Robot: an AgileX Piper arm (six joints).
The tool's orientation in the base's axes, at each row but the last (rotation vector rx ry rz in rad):
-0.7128 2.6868 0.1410
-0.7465 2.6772 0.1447
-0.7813 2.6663 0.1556
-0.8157 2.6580 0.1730
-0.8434 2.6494 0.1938
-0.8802 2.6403 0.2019
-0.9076 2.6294 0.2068
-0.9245 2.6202 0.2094
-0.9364 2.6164 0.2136
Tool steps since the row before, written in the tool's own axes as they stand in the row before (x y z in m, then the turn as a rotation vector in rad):
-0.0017 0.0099 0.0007 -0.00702 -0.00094 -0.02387
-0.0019 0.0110 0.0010 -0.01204 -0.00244 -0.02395
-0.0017 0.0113 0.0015 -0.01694 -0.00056 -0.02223
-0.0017 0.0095 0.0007 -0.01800 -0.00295 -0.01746
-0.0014 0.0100 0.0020 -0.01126 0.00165 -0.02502
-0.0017 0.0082 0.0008 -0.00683 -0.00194 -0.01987
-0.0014 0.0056 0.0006 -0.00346 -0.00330 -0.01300
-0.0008 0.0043 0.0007 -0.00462 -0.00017 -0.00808
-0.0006 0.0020 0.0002 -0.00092 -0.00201 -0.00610
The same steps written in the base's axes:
-0.0033 0.0095 0.0000 -0.00133 -0.00198 0.02478
-0.0039 0.0105 -0.0002 0.00342 -0.00086 0.02668
-0.0043 0.0107 -0.0007 0.00677 0.00352 0.02689
-0.0038 0.0089 0.0001 0.01035 0.00313 0.02282
-0.0042 0.0093 -0.0011 0.00037 0.00151 0.02744
-0.0035 0.0077 0.0001 0.00068 -0.00256 0.02093
-0.0023 0.0053 0.0001 0.00096 -0.00384 0.01327
-0.0019 0.0040 -0.0003 0.00120 0.00050 0.00922
-0.0008 0.0019 0.0001 0.00026 -0.00257 0.00595

